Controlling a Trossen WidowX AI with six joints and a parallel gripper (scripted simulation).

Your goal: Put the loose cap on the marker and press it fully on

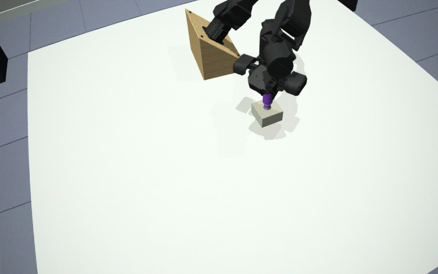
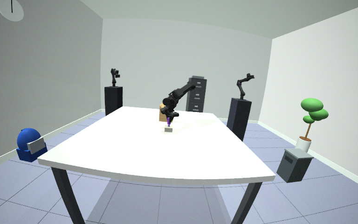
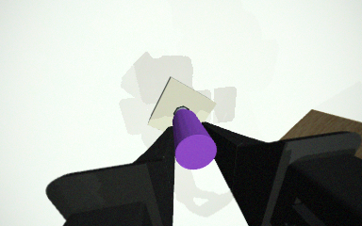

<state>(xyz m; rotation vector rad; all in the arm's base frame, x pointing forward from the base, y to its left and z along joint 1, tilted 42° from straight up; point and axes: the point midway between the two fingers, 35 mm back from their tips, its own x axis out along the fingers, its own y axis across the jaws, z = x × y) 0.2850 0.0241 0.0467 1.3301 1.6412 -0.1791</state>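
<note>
Right now my gripper tip is 1 cm below the purple cap.
</note>
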